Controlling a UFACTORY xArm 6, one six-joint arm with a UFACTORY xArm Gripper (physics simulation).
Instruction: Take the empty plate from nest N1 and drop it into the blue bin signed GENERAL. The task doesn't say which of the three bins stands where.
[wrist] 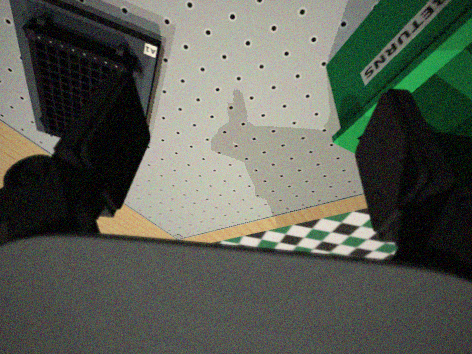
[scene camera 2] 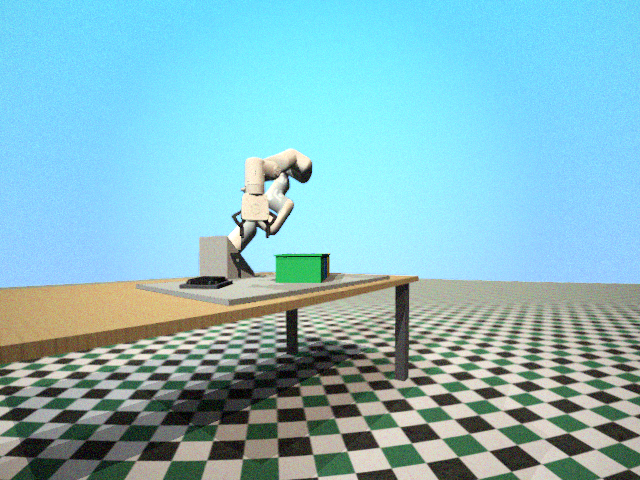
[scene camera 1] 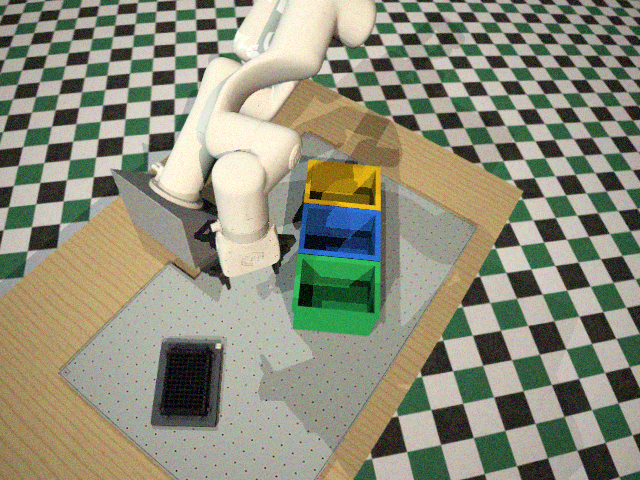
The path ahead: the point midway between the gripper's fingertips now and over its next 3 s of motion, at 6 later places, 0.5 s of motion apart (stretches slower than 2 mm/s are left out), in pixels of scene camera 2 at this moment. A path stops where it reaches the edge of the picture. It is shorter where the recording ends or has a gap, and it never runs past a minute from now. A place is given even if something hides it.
My gripper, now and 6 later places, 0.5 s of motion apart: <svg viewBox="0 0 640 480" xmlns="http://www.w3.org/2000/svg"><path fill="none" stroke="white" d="M255 238L228 245L223 246L214 262L202 275L205 274L205 276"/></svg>
